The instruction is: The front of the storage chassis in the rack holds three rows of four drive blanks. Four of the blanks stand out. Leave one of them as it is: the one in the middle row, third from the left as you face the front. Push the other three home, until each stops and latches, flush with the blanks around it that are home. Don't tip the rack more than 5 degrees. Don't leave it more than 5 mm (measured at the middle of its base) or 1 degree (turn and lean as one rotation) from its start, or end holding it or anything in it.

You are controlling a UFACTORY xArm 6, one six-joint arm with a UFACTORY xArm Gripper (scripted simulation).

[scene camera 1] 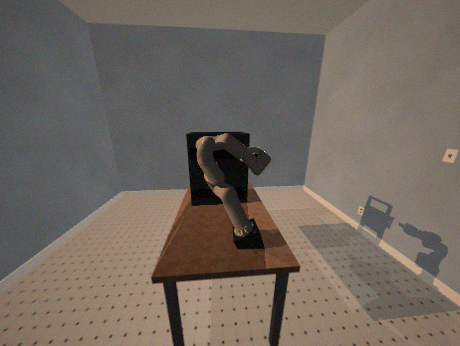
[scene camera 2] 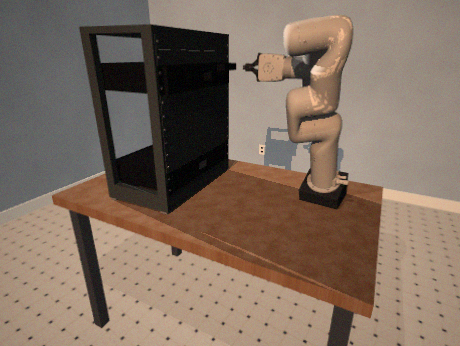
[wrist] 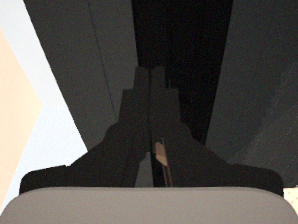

Labels:
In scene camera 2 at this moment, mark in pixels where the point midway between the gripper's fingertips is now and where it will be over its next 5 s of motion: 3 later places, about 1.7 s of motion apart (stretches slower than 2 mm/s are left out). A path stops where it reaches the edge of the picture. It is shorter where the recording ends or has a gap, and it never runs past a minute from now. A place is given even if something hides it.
My gripper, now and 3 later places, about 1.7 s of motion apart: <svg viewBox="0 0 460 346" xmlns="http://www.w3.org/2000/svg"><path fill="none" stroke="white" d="M243 67L229 66L224 66L242 67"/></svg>

